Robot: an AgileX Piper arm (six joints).
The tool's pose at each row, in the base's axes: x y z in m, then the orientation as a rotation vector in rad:
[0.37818 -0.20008 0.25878 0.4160 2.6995 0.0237]
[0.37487 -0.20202 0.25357 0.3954 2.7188 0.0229]
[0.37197 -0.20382 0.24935 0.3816 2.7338 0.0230]
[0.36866 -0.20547 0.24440 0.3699 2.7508 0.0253]
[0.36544 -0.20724 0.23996 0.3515 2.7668 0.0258]
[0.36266 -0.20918 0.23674 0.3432 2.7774 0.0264]
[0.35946 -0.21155 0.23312 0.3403 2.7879 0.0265]
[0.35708 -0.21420 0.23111 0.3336 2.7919 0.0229]
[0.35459 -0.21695 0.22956 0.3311 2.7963 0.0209]
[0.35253 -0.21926 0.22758 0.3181 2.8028 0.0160]
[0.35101 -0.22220 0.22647 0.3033 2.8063 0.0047]
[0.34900 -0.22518 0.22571 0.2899 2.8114 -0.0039]
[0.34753 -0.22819 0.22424 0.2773 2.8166 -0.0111]
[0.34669 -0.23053 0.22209 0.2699 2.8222 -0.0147]
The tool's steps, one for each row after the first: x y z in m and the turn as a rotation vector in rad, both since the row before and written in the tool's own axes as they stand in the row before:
[0.00436 -0.00320 0.00355 -0.0002 0.0164 -0.0163]
[0.00366 -0.00281 0.00286 -0.0003 0.0132 -0.0109]
[0.00432 -0.00279 0.00343 -0.0012 0.0157 -0.0093]
[0.00400 -0.00281 0.00305 -0.0010 0.0139 -0.0140]
[0.00314 -0.00274 0.00211 -0.0003 0.0097 -0.0065]
[0.00355 -0.00326 0.00239 0.0007 0.0101 -0.0028]
[0.00220 -0.00324 0.00118 0.0021 0.0030 -0.0053]
[0.00215 -0.00332 0.00072 0.0015 0.0039 -0.0023]
[0.00199 -0.00281 0.00127 0.0024 0.0047 -0.0100]
[0.00110 -0.00325 0.00065 0.0063 0.0012 -0.0117]
[0.00148 -0.00336 0.00019 0.0048 0.0032 -0.0105]
[0.00122 -0.00328 0.00105 0.0039 0.0035 -0.0098]
[0.00100 -0.00251 0.00188 0.0021 0.0047 -0.0059]

